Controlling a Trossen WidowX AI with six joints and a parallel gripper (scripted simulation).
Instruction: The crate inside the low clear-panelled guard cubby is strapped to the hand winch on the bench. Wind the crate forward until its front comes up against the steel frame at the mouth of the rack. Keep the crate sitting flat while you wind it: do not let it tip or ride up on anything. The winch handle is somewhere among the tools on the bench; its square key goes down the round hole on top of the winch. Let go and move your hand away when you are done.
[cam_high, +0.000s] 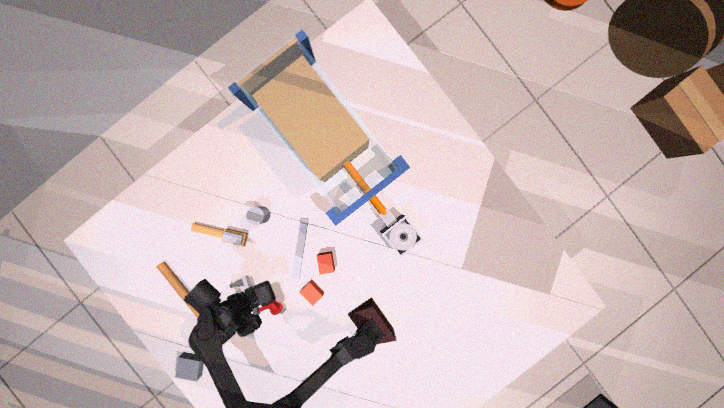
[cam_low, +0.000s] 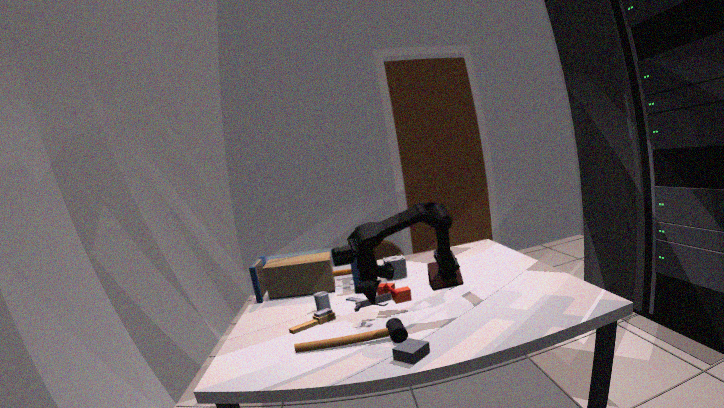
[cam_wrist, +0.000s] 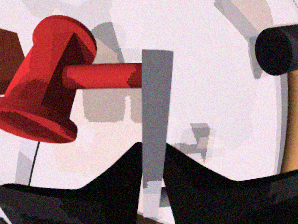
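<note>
Right now my gripper tip is 6 cm past the red knob, 2 cm to the left of it and 2 cm below it. Round my gripper tip: grey block: 4 cm behind, 33 cm to the left, 4 cm below; grey crank bar: 1 cm behind, 1 cm above; flat grey bar: 1 cm ahead, 19 cm to the right, 5 cm below.
</note>
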